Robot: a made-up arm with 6 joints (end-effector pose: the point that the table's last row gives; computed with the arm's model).
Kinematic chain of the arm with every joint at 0, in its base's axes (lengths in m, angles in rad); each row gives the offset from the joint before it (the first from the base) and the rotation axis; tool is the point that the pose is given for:
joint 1: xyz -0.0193 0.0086 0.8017 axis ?
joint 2: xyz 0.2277 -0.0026 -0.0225 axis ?
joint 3: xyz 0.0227 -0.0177 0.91 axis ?
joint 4: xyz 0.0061 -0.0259 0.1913 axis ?
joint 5: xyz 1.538 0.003 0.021 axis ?
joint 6: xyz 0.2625 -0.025 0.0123 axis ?
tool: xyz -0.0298 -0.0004 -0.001
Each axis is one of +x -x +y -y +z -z.
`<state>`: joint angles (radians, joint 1 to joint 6).
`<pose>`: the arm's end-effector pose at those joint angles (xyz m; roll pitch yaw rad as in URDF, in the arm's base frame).
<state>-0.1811 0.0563 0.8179 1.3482 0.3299 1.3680</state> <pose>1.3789 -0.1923 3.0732 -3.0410 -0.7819 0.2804</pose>
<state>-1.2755 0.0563 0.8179 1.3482 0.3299 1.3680</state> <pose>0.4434 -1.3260 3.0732 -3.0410 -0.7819 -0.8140</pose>
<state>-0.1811 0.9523 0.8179 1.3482 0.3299 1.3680</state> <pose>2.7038 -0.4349 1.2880 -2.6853 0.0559 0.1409</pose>
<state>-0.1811 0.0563 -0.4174 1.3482 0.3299 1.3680</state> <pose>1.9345 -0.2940 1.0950 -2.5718 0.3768 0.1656</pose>
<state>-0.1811 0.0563 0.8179 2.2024 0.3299 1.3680</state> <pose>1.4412 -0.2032 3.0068 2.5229 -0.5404 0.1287</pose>
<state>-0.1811 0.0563 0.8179 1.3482 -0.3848 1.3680</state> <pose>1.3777 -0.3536 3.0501 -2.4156 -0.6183 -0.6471</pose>
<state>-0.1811 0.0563 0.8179 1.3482 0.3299 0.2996</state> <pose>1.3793 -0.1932 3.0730 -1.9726 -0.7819 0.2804</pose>
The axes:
joint 1: +z
joint 2: +y
joint 3: -y
joint 4: -x
joint 5: -y
joint 6: -x

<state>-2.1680 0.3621 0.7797 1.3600 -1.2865 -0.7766</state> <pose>-1.3374 -1.4931 2.4353 -0.3341 0.0699 2.8899</pose>
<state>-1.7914 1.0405 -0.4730 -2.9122 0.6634 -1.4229</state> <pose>-0.3324 -1.0897 -0.4965 1.4457 0.9631 1.5979</pose>
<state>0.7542 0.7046 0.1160 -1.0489 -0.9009 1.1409</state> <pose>1.6047 1.6381 0.5937 0.6716 0.7339 1.9099</pose>
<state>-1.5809 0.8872 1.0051 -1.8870 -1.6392 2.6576</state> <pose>0.1182 -2.4435 1.7523 -1.2325 -0.3047 0.0995</pose>
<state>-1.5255 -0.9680 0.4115 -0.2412 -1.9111 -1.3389</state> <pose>-0.0476 0.2257 2.7624 1.3914 0.5256 -1.2622</pose>
